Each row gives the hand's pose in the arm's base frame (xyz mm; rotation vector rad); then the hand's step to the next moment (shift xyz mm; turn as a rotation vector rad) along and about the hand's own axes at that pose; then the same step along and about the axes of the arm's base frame.
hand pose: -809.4 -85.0 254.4 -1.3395 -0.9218 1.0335
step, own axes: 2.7 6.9 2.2 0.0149 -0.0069 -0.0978
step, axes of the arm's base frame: -1.6 3.0 -6.9 0.0979 -0.0154 0.0022
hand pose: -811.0 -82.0 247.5 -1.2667 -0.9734 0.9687
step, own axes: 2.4 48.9 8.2 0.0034 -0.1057 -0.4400
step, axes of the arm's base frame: -9.0 7.6 -48.2 0.4243 -0.1344 0.0816
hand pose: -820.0 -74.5 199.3 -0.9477 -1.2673 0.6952
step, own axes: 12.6 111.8 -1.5 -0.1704 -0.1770 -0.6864
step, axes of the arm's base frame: 11.5 62.6 -92.8 0.6276 -0.3667 0.0556
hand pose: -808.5 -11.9 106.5 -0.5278 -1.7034 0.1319
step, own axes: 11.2 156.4 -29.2 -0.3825 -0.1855 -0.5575
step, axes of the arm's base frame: 68.9 137.5 -42.2 0.5253 -0.4360 -0.1598
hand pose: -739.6 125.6 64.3 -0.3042 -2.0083 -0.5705
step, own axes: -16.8 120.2 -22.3 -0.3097 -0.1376 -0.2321
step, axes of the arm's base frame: 77.9 92.1 26.2 0.2646 -0.2296 -0.2144
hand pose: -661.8 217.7 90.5 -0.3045 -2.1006 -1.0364
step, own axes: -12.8 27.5 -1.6 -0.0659 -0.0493 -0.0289
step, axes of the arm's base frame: 23.5 17.9 7.2 0.0354 -0.0462 -0.0650
